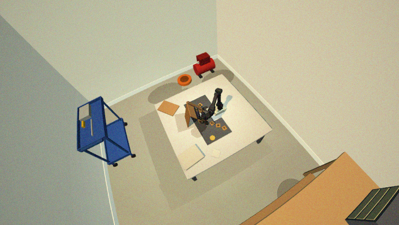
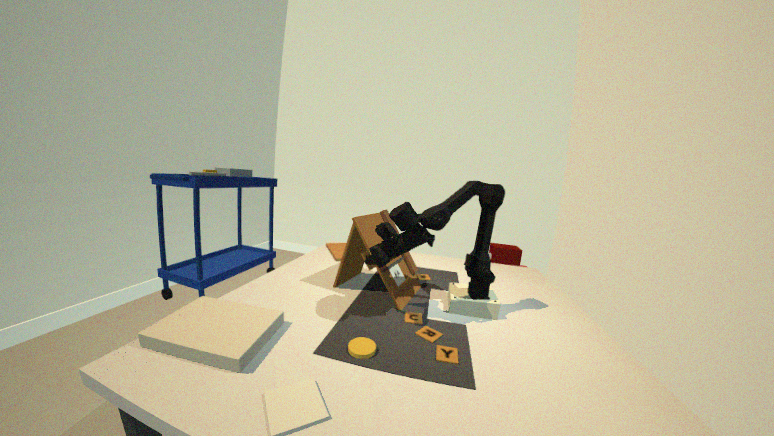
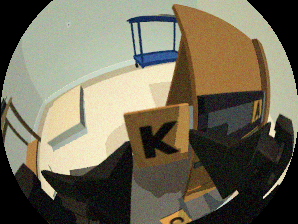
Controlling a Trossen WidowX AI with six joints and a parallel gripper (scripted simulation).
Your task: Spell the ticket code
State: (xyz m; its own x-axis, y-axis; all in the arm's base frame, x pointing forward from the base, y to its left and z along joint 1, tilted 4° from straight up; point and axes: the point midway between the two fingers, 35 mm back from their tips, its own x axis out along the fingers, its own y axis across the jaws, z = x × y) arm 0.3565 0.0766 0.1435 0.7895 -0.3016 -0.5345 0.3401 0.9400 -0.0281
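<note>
Now: gripper tip 90 mm past the white ticket, 110 mm to the left of it and 80 mm above it. The rest, counted from my gripper tip: pale pad 70 mm ahead, 420 mm to the left, 160 mm below; yellow disc 30 mm behind, 220 mm to the left, 160 mm below; dark mat 190 mm behind, 90 mm to the right, 170 mm below.
</note>
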